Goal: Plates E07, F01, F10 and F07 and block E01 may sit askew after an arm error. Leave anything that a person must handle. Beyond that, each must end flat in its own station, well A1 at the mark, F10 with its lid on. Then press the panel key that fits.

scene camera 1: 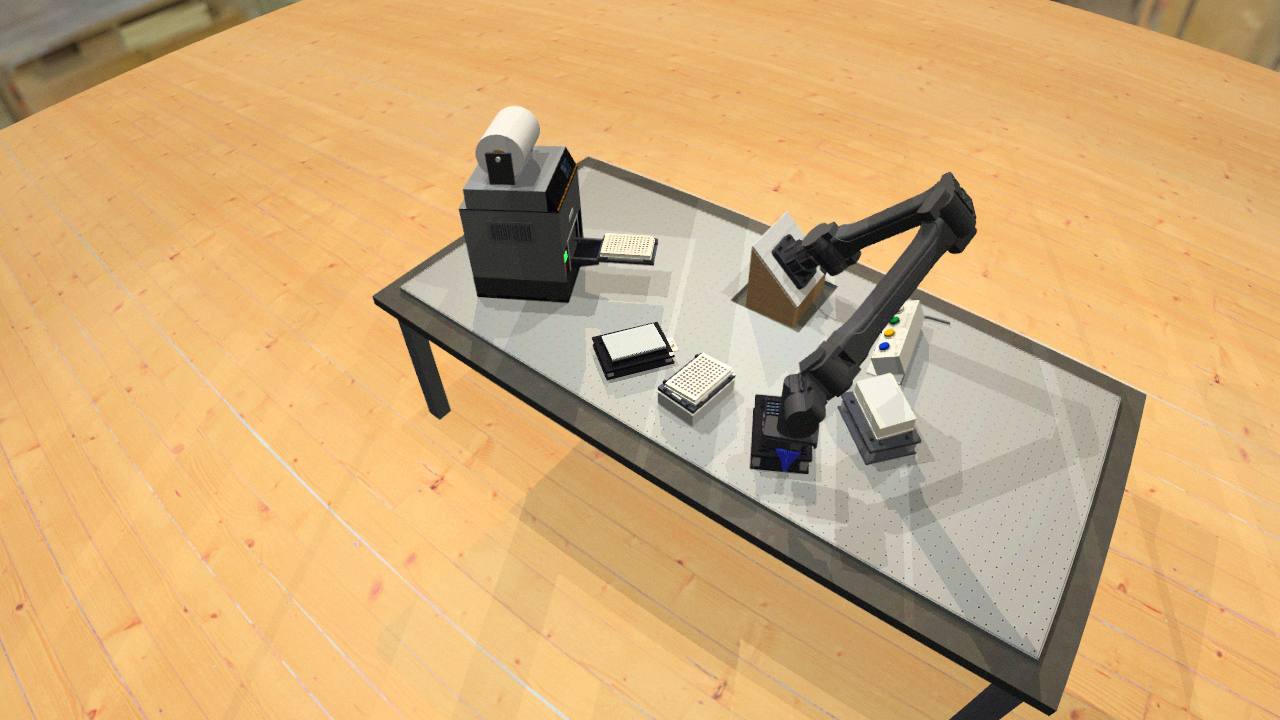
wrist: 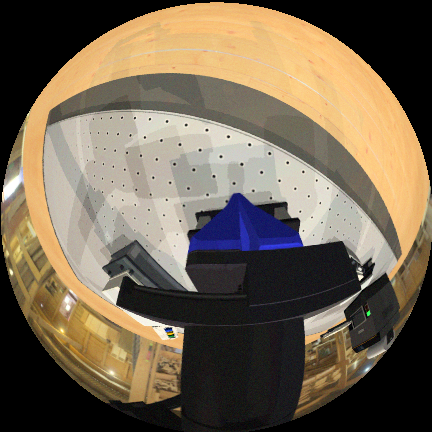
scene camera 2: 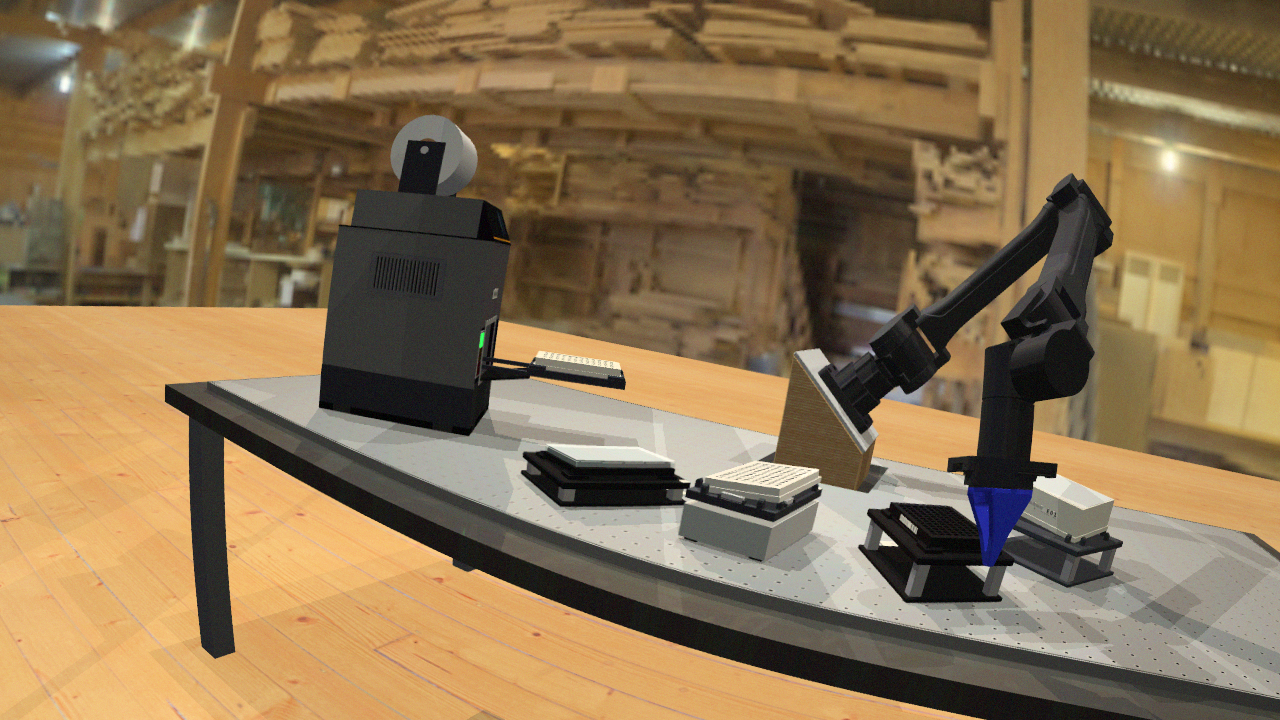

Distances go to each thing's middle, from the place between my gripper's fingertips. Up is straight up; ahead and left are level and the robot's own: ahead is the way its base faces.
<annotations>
Right now my hand is 100 mm past the black plate (scene camera 2: 942, 526) and 50 mm to the left of it. Round my hand: white plate with red wells (scene camera 2: 776, 483) (260 mm to the right, 110 mm behind, 10 mm above).
</annotations>
